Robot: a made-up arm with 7 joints. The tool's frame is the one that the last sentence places.
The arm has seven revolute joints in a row. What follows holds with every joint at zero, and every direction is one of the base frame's.
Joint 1 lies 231.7 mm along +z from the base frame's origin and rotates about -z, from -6.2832 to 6.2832 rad.
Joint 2 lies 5.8 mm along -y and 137.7 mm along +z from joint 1 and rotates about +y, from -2.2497 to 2.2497 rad.
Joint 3 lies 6.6 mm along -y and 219.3 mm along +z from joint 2 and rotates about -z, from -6.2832 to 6.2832 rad.
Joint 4 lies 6.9 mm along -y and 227.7 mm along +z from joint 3 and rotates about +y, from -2.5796 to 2.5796 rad.
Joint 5 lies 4.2 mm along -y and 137.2 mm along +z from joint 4 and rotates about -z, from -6.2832 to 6.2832 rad.
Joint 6 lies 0.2 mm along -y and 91.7 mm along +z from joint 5 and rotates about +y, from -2.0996 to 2.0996 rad.
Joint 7 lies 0.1 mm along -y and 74.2 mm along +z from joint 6 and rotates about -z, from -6.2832 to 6.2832 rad.
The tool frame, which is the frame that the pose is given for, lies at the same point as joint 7; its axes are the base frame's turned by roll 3.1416, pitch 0 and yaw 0 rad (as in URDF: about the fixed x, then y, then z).
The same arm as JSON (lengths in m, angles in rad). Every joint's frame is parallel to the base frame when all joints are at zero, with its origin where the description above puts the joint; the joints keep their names.
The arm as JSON. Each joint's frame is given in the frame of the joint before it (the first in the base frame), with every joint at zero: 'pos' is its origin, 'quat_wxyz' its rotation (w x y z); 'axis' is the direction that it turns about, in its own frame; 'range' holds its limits. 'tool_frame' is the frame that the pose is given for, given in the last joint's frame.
{"length_unit": "m", "angle_unit": "rad", "joints": [
  {"joint": "joint 1", "pos": [0.0, 0.0, 0.2317], "quat_wxyz": [1.0, 0.0, 0.0, 0.0], "axis": "-z", "range": [-6.2832, 6.2832]},
  {"joint": "joint 2", "pos": [0.0, -0.0058, 0.1377], "quat_wxyz": [1.0, 0.0, 0.0, 0.0], "axis": "+y", "range": [-2.2497, 2.2497]},
  {"joint": "joint 3", "pos": [0.0, -0.0066, 0.2193], "quat_wxyz": [1.0, 0.0, 0.0, 0.0], "axis": "-z", "range": [-6.2832, 6.2832]},
  {"joint": "joint 4", "pos": [0.0, -0.0069, 0.2277], "quat_wxyz": [1.0, 0.0, 0.0, 0.0], "axis": "+y", "range": [-2.5796, 2.5796]},
  {"joint": "joint 5", "pos": [0.0, -0.0042, 0.1372], "quat_wxyz": [1.0, 0.0, 0.0, 0.0], "axis": "-z", "range": [-6.2832, 6.2832]},
  {"joint": "joint 6", "pos": [0.0, -0.0002, 0.0917], "quat_wxyz": [1.0, 0.0, 0.0, 0.0], "axis": "+y", "range": [-2.0996, 2.0996]},
  {"joint": "joint 7", "pos": [0.0, -0.0001, 0.0742], "quat_wxyz": [1.0, 0.0, 0.0, 0.0], "axis": "-z", "range": [-6.2832, 6.2832]}
], "tool_frame": {"pos": [0.0, 0.0, 0.0], "quat_wxyz": [0.000004, -1.0, 0.0, 0.0]}}

